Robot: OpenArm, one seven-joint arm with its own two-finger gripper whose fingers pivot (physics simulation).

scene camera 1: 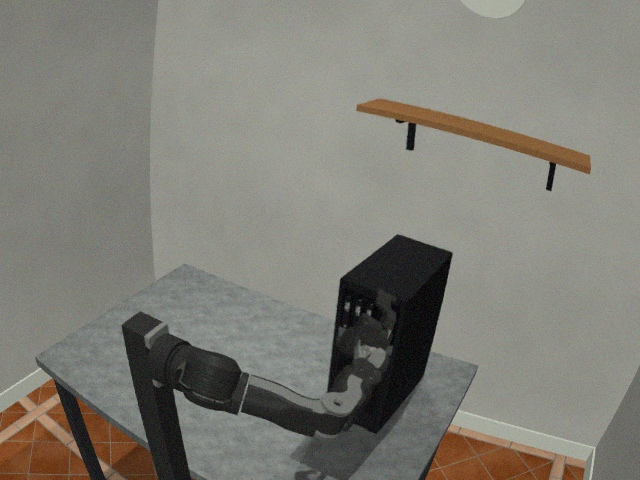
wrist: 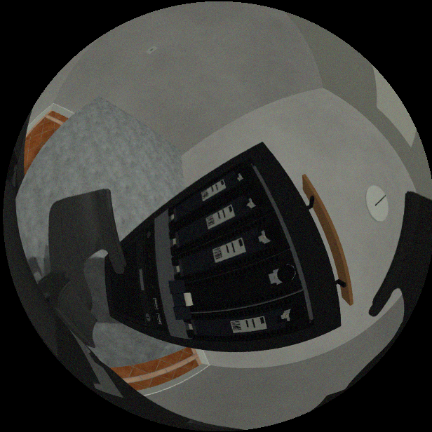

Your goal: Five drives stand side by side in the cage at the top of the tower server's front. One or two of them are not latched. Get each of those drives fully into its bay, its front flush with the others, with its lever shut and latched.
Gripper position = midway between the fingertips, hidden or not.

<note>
I see my gripper [wrist: 232, 254] and a black tower server [wrist: 133, 298].
</note>
